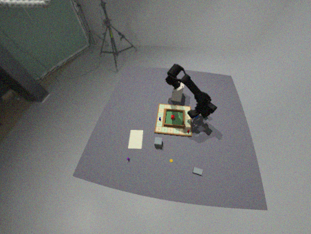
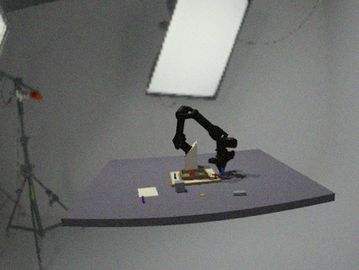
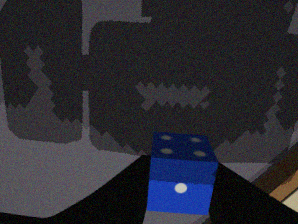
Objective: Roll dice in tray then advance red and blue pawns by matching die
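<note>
My gripper tip is now 160 mm short of the red pawn, 60 mm to the left of it and 20 mm below it. From my gripper tip the other things lie so: small yellow piece: 400 mm ahead, 150 mm to the right, 10 mm below; then blue pawn: 290 mm to the right, 100 mm ahead, 20 mm above; then white card: 430 mm to the right, 300 mm ahead, 10 mm below.
</note>
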